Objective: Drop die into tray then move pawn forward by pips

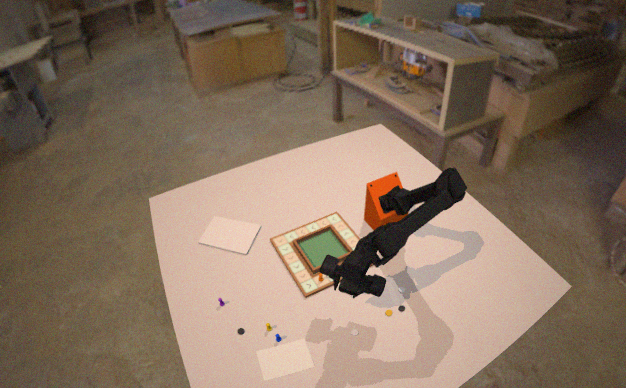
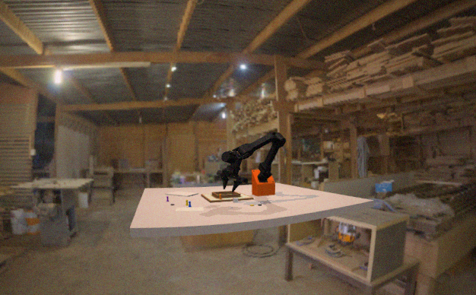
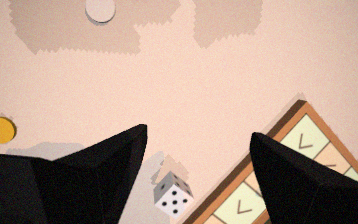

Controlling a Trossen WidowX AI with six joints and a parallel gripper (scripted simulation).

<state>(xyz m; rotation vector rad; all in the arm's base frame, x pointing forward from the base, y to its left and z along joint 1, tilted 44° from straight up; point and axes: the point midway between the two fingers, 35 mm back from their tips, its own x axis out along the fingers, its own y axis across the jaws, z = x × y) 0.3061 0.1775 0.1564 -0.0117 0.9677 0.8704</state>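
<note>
My gripper tip is now 60 mm past the white die, 50 mm to the left of it and 70 mm above it. Round my gripper tip: orange pawn (20 mm ahead, 120 mm to the right, 50 mm below); then green dice tray (50 mm behind, 230 mm to the right, 70 mm below); then blue pawn (230 mm ahead, 20 mm to the left, 70 mm below).
</note>
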